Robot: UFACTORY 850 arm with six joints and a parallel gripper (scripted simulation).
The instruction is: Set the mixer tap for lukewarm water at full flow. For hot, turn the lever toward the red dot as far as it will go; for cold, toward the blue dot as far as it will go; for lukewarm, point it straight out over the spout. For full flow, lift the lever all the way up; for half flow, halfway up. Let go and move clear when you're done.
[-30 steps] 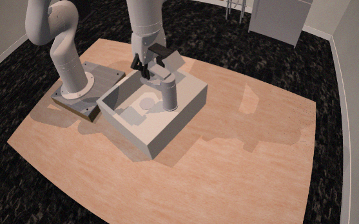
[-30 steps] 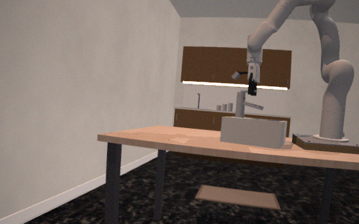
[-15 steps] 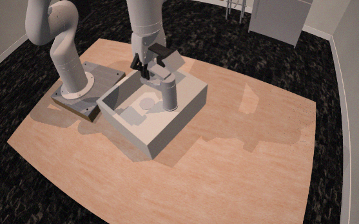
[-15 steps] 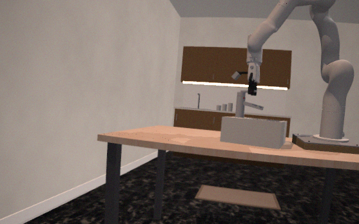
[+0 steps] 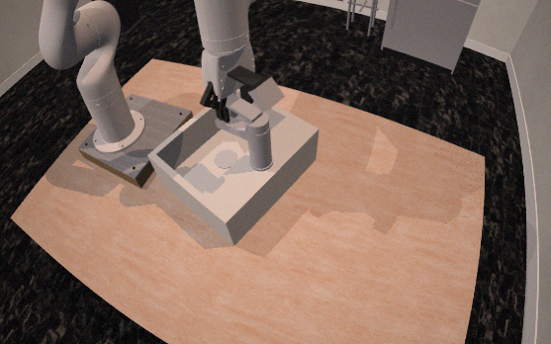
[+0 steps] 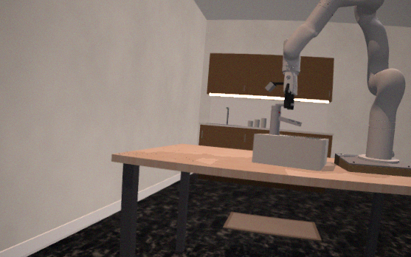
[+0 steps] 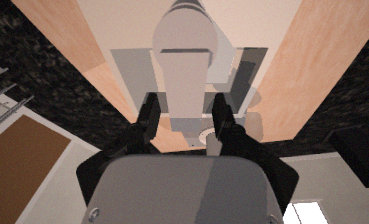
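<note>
Now: hand 2 cm short of the flat lever and 1 cm to the left of it. Round my hand: grey mixer tap (4 cm below, 4 cm ahead, 2 cm to the right); then grey sink basin (23 cm below, 5 cm behind, 2 cm to the left).
</note>
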